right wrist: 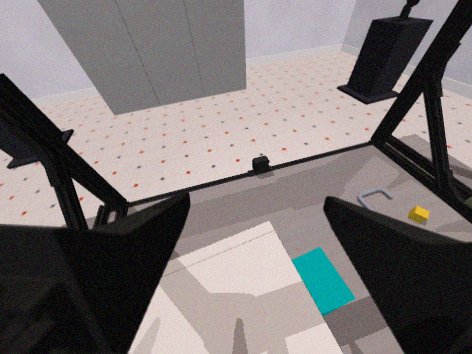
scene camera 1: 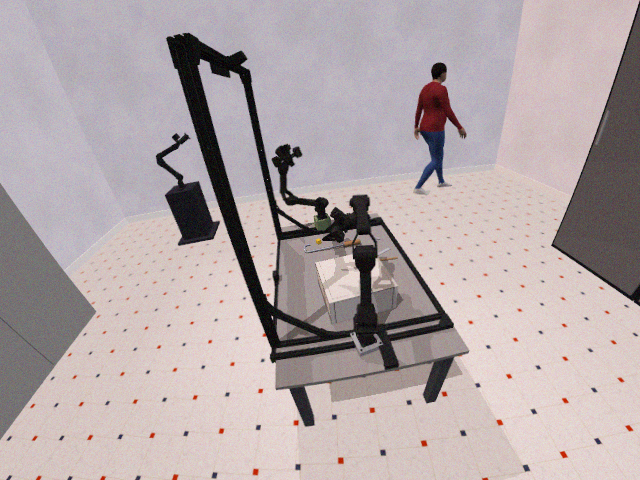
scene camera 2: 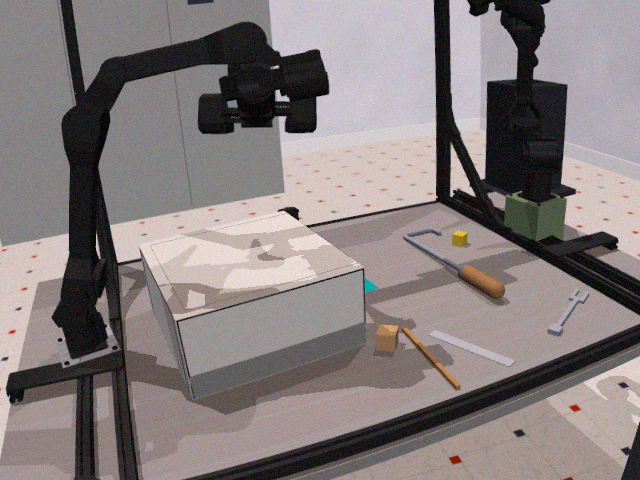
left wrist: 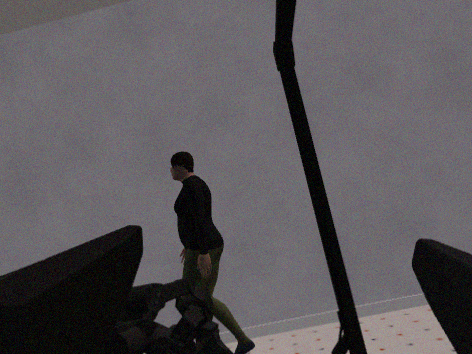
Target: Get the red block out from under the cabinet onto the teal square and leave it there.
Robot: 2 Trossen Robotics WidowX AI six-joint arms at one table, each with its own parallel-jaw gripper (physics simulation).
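Frame: origin at the left arm's base, x ahead, y left, z up, level; millimetres.
Where they show: left gripper, fingertip midpoint: (scene camera 1: 285, 154) (left wrist: 277, 245); right gripper, fingertip midpoint: (right wrist: 256, 200) (scene camera 1: 324, 235) (scene camera 2: 259, 128); left arm's base at its link origin: (scene camera 1: 322, 217) (scene camera 2: 536, 196); right arm's base at its link origin: (scene camera 1: 366, 338) (scene camera 2: 86, 344).
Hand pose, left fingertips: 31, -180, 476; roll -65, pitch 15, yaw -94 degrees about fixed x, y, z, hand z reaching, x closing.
Observation:
Each offset is from my left fingertips to the top centre of the thing, as dx, dy, dz. "spot": to the spot under its first point. Level surfaces: height alone.
The white cabinet @[+654, +145, -438] (scene camera 1: 339, 286) (scene camera 2: 256, 286) (right wrist: 234, 260) stands on the grey table @[dz -574] (scene camera 2: 318, 419). The red block shows in no view. The teal square @[spot: +427, +108, -573] (right wrist: 322, 277) lies on the table just beyond the cabinet; only a corner of it @[+445, +107, -573] (scene camera 2: 370, 286) shows in scene camera 2. My right gripper (scene camera 2: 256, 111) (scene camera 1: 333, 230) (right wrist: 256, 200) is open and empty, hovering well above the cabinet's far edge. My left gripper (scene camera 1: 287, 153) is open and empty, raised high at the table's far end and pointing at the wall.
A saw with a wooden handle (scene camera 2: 461, 271), a yellow cube @[+131, +102, -549] (scene camera 2: 459, 238), a wooden cube @[+496, +332, -544] (scene camera 2: 387, 338), a wooden stick @[+463, +396, -567] (scene camera 2: 431, 357) and a ruler @[+394, +416, -572] (scene camera 2: 470, 348) lie beside the cabinet. A black frame (scene camera 2: 442, 119) rims the table. A person (scene camera 1: 434, 129) walks behind.

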